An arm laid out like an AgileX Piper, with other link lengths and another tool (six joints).
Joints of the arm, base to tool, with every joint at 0 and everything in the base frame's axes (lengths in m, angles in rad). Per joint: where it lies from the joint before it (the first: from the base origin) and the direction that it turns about. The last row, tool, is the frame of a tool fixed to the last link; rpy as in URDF.
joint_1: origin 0 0 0.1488 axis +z
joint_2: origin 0 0 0 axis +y
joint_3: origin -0.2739 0 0.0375 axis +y
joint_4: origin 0.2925 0 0.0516 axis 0.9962 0 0.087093
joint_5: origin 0 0 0 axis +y
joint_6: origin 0.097 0 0.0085 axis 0.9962 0 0.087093
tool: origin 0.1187 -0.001 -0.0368 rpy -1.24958 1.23 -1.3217
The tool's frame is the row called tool.
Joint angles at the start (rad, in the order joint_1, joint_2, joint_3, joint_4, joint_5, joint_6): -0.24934, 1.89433, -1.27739, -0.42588, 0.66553, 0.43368
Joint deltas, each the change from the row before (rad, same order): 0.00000, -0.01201, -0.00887, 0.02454, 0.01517, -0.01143; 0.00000, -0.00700, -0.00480, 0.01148, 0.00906, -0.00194; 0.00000, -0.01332, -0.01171, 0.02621, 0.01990, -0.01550; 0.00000, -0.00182, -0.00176, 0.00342, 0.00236, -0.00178
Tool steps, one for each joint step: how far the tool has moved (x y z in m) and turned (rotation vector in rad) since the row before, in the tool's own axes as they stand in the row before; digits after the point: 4 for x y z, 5 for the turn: -0.0029, -0.0001, -0.0064, -0.00908, -0.00232, 0.01314; -0.0016, -0.0002, -0.0037, -0.00390, -0.00091, 0.00990; -0.0032, -0.0003, -0.0077, -0.01008, -0.00195, 0.01061; -0.0006, 0.0000, -0.0011, -0.00134, -0.00080, 0.00169
